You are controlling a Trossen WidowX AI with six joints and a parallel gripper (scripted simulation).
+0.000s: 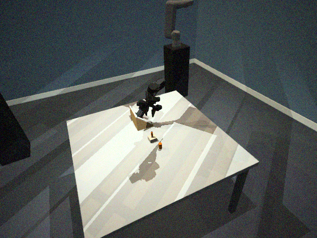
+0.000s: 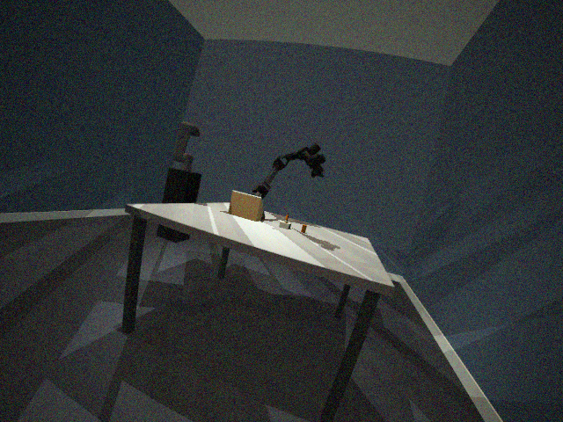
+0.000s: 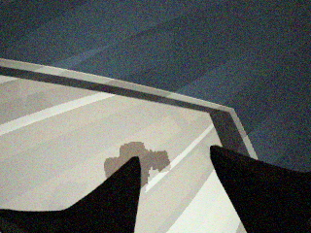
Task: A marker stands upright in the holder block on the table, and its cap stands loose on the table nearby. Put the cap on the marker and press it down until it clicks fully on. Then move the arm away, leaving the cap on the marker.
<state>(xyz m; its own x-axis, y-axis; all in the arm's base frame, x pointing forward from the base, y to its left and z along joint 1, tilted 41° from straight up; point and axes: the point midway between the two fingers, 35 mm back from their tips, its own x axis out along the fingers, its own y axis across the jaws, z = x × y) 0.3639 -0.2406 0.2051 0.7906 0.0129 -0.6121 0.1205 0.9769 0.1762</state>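
Right now the orange cap is 37 cm below my gripper tip, 9 cm to the left of it and 4 cm behind it. Also, from my gripper tip: holder block (38 cm below, 17 cm behind, 8 cm to the left).
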